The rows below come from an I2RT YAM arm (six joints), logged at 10 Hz.
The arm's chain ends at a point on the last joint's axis. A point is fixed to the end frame.
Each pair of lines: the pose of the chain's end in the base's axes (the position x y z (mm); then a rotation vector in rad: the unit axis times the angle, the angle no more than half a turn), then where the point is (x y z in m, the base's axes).
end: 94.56 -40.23 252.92 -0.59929 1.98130 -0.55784
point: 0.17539 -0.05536 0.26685
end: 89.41 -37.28 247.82 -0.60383 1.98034 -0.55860
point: 0.17029 -0.05215 0.26174
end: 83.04 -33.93 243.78 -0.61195 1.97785 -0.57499
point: 0.16390 -0.04868 0.25795
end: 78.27 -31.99 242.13 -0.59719 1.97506 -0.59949
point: 0.15871 -0.04809 0.25719
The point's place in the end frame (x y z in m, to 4 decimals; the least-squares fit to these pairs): -0.0340 -0.0347 0.0678
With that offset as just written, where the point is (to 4 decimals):
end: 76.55 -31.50 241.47 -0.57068 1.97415 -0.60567
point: 0.1565 -0.0492 0.2573
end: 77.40 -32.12 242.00 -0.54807 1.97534 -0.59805
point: 0.1571 -0.0510 0.2580
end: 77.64 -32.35 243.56 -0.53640 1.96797 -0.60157
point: 0.1570 -0.0517 0.2604
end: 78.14 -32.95 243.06 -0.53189 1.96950 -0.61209
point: 0.1573 -0.0529 0.2600
